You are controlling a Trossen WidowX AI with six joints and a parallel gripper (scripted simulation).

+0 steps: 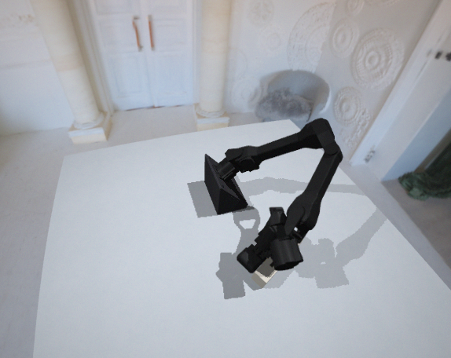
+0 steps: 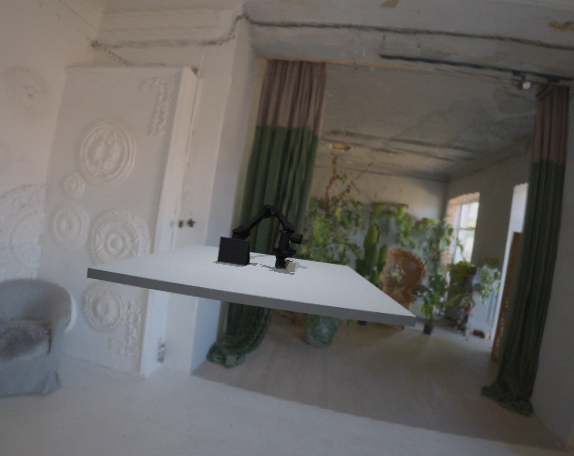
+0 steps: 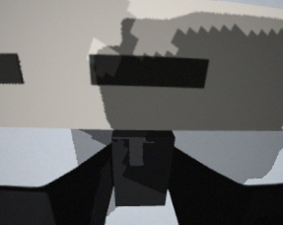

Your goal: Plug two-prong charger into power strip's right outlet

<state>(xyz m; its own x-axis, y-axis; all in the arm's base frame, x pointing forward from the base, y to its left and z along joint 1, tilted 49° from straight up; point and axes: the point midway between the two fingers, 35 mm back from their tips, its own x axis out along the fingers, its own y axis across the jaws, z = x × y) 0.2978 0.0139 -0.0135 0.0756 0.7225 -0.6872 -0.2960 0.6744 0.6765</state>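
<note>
The two-prong charger is 2 cm ahead of my gripper tip, 1 cm to the left of it and 1 cm above it.
</note>
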